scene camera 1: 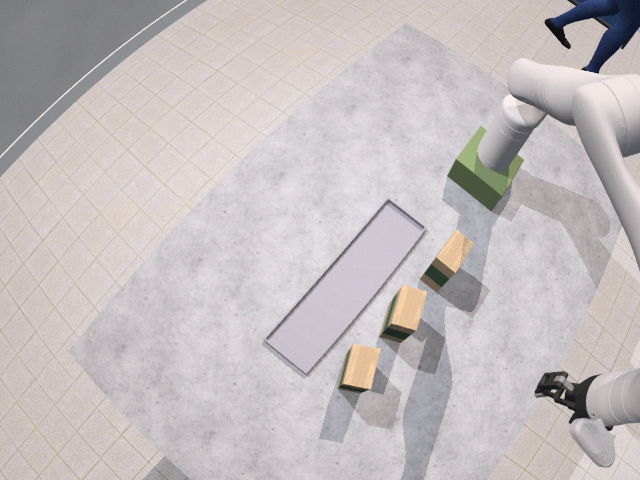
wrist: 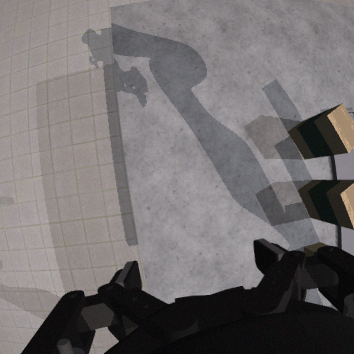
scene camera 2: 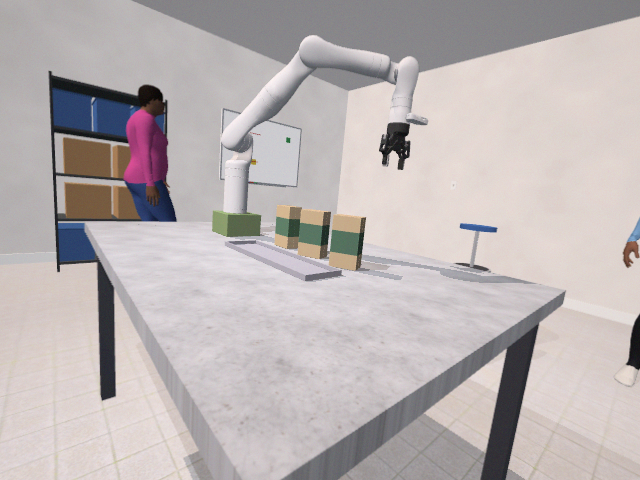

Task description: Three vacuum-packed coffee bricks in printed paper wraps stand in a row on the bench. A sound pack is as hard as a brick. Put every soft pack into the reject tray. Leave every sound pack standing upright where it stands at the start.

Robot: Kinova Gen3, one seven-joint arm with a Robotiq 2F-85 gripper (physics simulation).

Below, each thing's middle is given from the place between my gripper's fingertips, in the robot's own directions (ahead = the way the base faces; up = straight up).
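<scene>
Relative to the grey reject tray (scene camera 1: 327, 308), my hand is 320 mm above it, 440 mm to the left of it and 20 mm past it.
</scene>
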